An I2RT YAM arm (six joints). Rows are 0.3 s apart.
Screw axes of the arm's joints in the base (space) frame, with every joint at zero. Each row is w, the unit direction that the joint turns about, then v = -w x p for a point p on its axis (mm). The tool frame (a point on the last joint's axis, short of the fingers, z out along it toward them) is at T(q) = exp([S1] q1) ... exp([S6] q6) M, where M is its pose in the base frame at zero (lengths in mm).
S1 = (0, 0, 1, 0, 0, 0)
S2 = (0, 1, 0, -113.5, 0, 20)
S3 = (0, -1, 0, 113.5, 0, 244)
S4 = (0, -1, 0, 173.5, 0, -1)
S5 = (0, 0, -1, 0, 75, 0)
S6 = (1, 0, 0, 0, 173.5, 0)
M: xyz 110.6 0 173.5 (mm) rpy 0 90 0 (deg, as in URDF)
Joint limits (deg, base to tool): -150..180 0..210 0..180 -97..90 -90..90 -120..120
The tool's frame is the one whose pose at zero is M.
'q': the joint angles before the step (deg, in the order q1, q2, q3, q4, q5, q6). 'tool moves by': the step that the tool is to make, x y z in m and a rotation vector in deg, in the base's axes. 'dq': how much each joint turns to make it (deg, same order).
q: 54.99 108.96 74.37 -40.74 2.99 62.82
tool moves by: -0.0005 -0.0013 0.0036 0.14 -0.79 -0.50
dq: 0.01 -0.73 -0.19 0.01 0.68 0.35
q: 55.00 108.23 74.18 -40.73 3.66 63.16
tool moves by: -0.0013 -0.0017 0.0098 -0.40 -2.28 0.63
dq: 0.20 -1.49 0.21 -0.65 1.90 -0.99
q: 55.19 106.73 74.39 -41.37 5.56 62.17
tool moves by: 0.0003 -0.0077 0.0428 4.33 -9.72 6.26
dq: -0.48 -7.07 -0.44 3.51 2.64 -8.32
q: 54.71 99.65 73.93 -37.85 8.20 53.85
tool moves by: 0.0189 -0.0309 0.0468 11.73 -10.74 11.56
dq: -6.46 -9.35 -3.62 11.26 -9.42 -15.33
